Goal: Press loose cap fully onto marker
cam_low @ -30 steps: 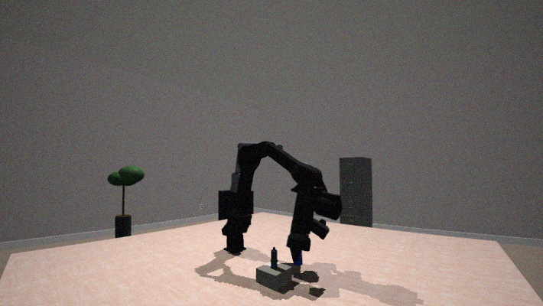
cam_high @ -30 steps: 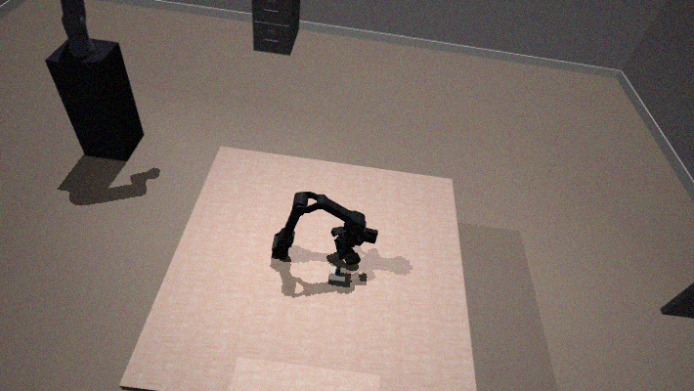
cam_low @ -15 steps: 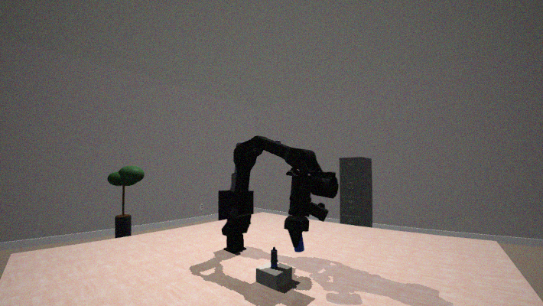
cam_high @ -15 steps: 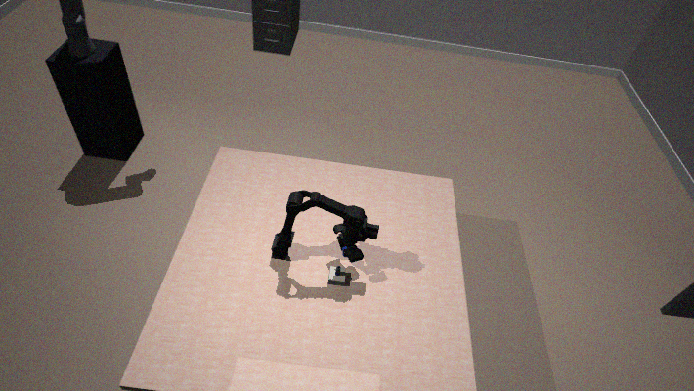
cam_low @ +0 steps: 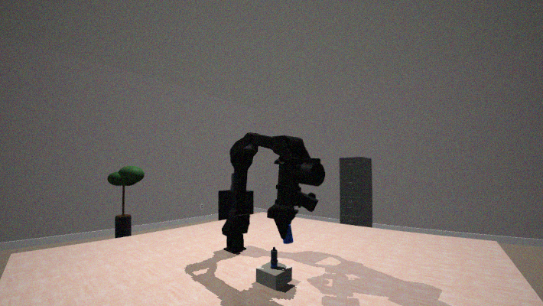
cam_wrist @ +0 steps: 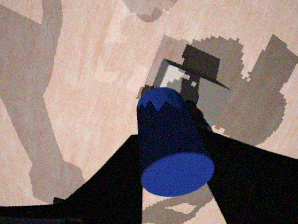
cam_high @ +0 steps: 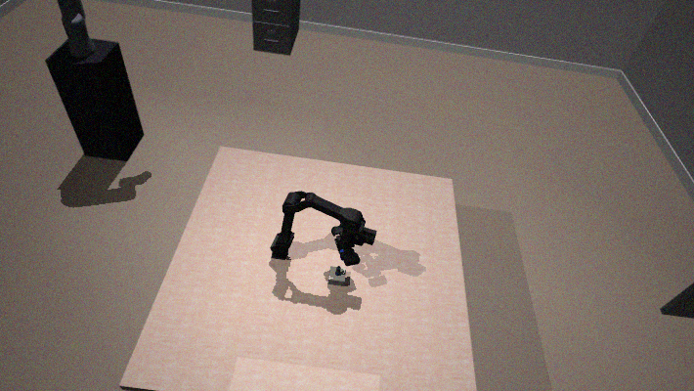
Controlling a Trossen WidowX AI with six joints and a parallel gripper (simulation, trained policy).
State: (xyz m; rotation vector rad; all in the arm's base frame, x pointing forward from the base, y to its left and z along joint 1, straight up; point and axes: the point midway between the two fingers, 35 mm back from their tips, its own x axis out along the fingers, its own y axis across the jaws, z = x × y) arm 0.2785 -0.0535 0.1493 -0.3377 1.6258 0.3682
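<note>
The holder block is 10 mm behind my gripper tip, 40 mm to the right of it and 100 mm below it. Round my gripper tip: blue cap: 10 mm ahead, 10 mm above.
</note>
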